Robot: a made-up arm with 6 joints.
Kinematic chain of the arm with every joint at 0, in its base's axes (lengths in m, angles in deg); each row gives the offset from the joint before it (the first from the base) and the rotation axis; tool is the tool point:
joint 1: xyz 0 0 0.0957 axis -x
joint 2: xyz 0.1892 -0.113 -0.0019 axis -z
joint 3: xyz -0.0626 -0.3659 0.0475 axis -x
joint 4: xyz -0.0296 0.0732 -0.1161 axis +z
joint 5: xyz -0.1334 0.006 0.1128 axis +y
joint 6: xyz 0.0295 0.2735 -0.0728 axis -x
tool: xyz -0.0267 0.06 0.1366
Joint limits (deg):
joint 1: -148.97..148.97
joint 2: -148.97..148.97
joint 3: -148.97..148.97
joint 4: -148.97..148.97
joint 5: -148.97..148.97
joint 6: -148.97..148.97
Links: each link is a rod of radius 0.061 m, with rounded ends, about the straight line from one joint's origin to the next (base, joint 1, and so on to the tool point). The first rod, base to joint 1, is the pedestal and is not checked.
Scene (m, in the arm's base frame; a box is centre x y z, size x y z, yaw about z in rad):
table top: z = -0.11
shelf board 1: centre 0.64 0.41 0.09 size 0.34 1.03 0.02 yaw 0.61
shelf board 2: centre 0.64 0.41 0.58 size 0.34 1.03 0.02 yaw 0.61
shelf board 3: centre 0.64 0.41 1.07 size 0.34 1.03 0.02 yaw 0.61
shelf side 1: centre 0.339 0.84 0.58 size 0.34 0.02 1 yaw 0.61
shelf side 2: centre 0.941 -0.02 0.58 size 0.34 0.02 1 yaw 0.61
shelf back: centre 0.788 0.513 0.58 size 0.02 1.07 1 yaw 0.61
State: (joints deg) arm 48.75 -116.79 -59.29 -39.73 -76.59 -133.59
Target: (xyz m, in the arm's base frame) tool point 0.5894 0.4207 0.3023
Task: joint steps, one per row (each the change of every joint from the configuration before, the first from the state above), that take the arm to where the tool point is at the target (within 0.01 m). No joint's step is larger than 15 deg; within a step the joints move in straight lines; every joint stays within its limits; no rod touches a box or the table.
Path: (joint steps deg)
1: 13.63 9.96 -5.76 5.60 -11.84 -3.08
2: 13.62 9.96 -5.75 5.60 -11.84 -3.07
3: 13.63 9.96 -5.76 5.60 -11.85 -3.08
4: 13.62 9.96 -5.75 5.60 -11.84 -3.07
5: 13.63 9.96 -5.76 5.60 -11.84 -3.08

